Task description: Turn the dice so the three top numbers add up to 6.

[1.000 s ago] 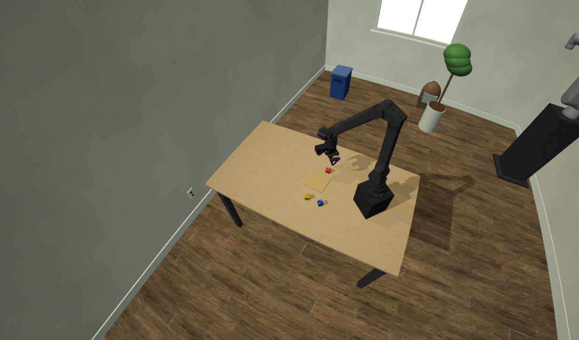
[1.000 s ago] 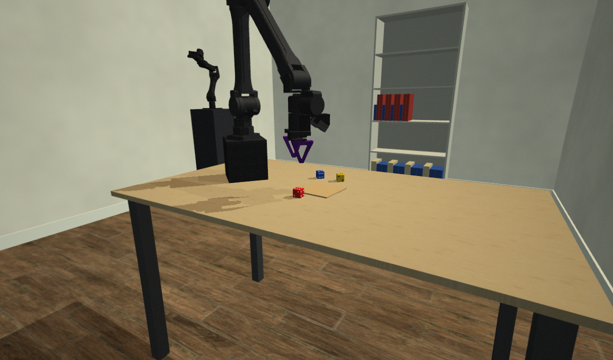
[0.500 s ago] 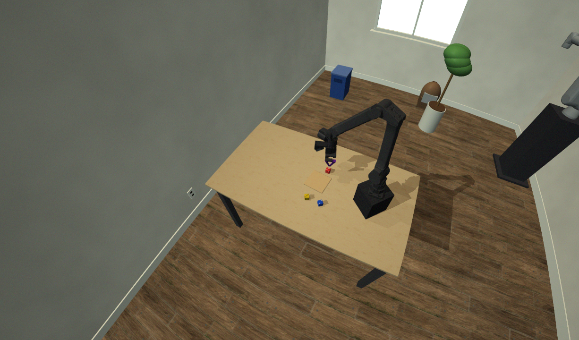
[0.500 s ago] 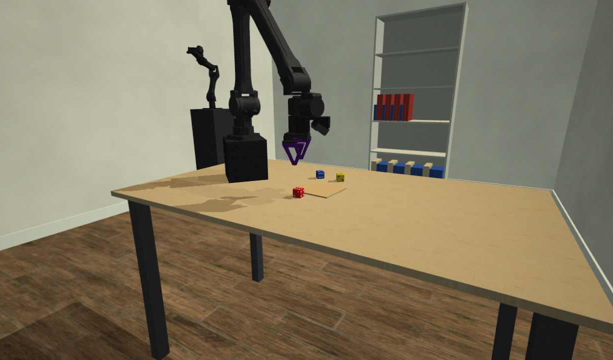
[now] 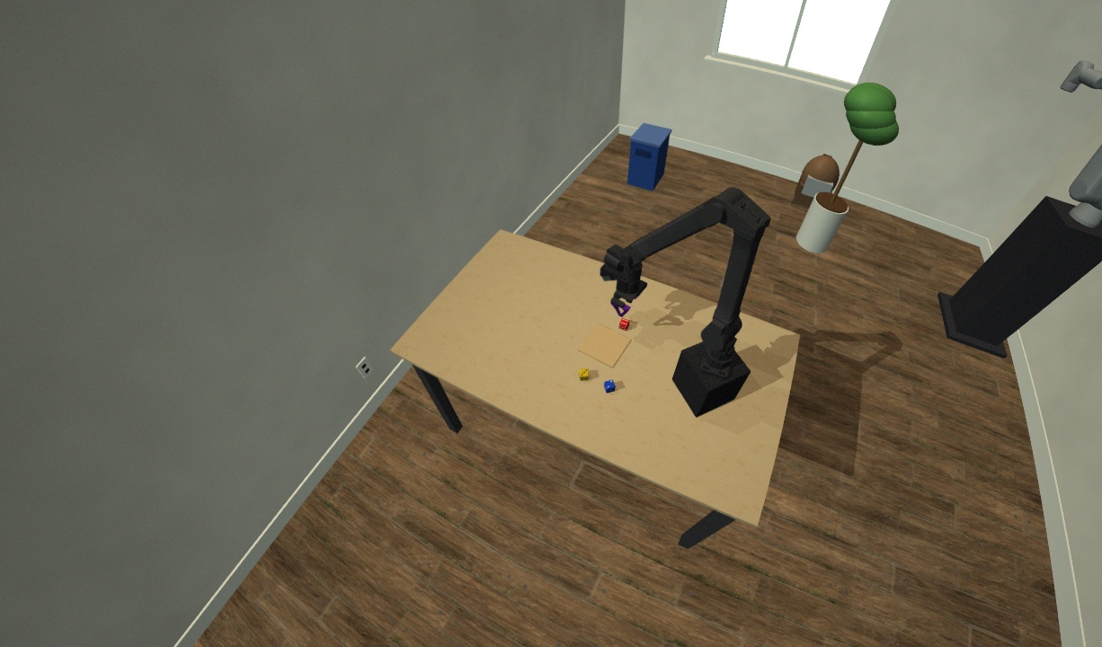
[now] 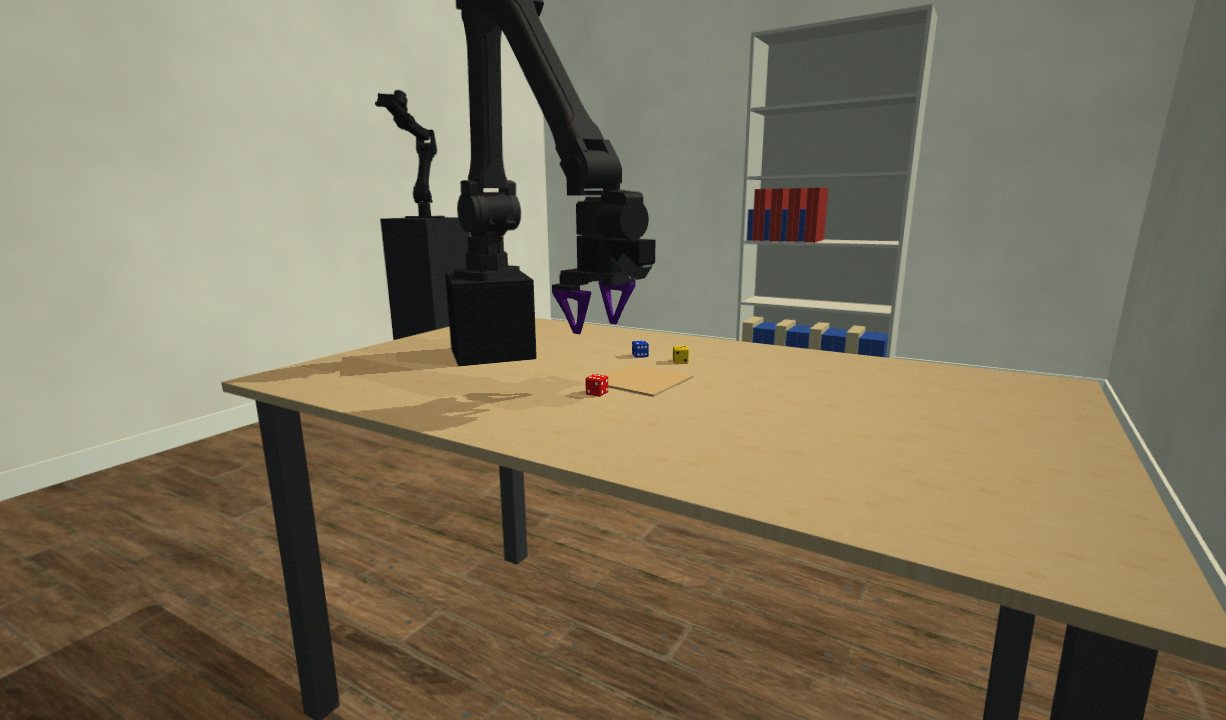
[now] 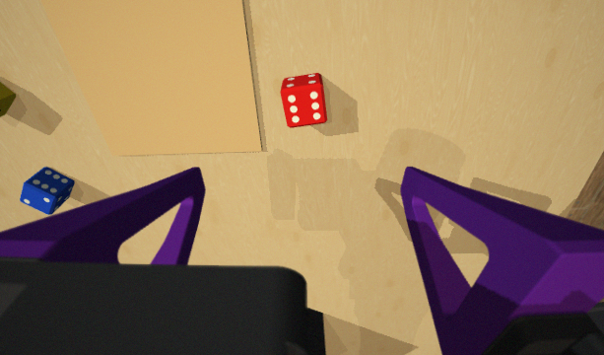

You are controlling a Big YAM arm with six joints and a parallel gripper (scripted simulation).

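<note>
My gripper is now 110 mm above the red die. From my hand the other things lie so: blue die 260 mm to the left, 110 mm below, 40 mm behind; yellow die 260 mm to the left, 110 mm below, 50 mm ahead; tan mat 120 mm below, 100 mm to the left, 40 mm ahead.
</note>
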